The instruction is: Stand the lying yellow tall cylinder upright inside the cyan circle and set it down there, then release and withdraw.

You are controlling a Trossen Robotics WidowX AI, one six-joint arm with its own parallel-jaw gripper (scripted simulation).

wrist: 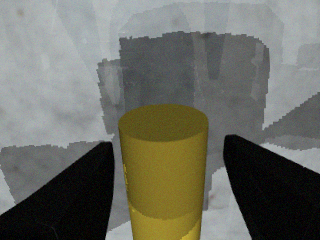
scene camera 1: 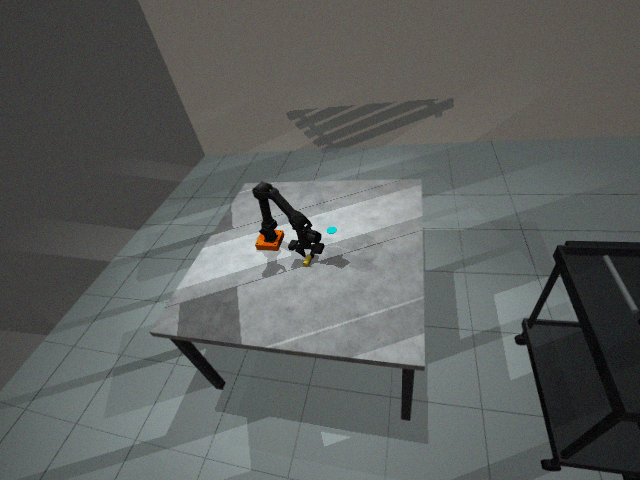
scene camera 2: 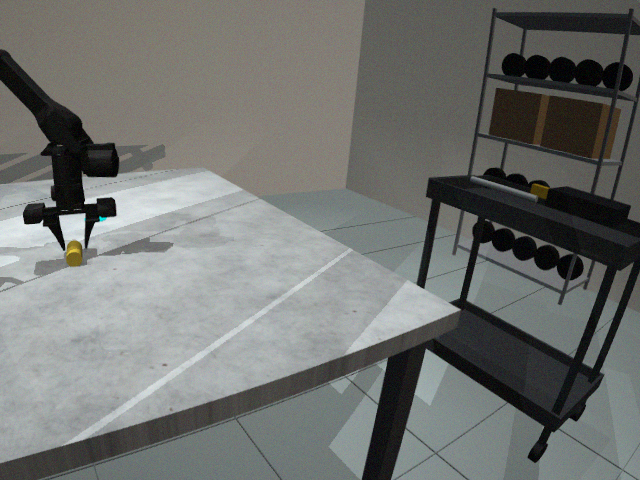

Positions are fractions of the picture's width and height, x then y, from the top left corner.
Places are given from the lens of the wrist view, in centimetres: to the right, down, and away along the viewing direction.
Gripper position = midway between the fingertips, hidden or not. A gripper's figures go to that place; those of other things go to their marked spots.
gripper (wrist: 0.53,0.62): 0, 1, 10
yellow tall cylinder (wrist: 0.51,0.61): 0, 1, 8
